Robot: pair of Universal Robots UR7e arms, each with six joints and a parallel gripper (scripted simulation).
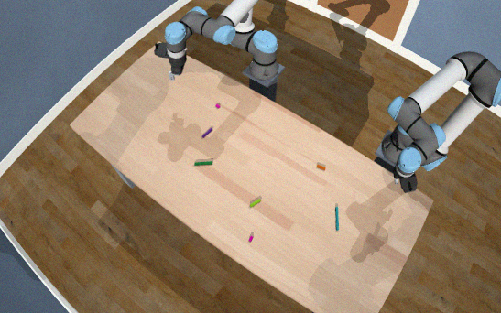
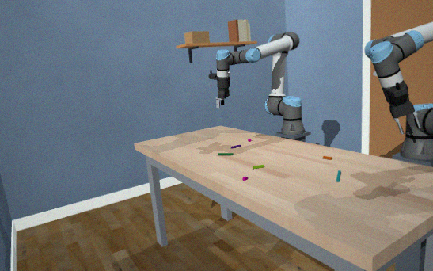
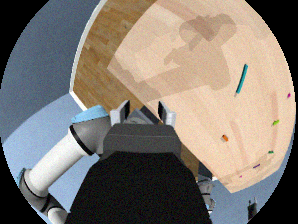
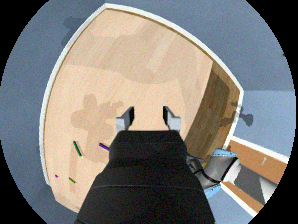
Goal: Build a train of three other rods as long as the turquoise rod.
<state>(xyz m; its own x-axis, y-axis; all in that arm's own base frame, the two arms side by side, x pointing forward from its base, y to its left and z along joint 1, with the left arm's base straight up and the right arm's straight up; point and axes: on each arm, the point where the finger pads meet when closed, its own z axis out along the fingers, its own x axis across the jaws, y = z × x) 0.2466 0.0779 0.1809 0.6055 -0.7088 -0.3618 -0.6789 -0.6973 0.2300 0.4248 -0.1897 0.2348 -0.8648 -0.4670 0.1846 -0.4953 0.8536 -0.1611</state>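
Observation:
Right now the lime rod is 190 mm ahead of my right hand, 600 mm to the left of it and 230 mm below it. From my right hand the other things lie so: green rod: 180 mm ahead, 310 mm to the left, 230 mm below; then orange rod: 110 mm behind, 730 mm to the left, 230 mm below; then purple rod: 60 mm ahead, 220 mm to the left, 230 mm below.

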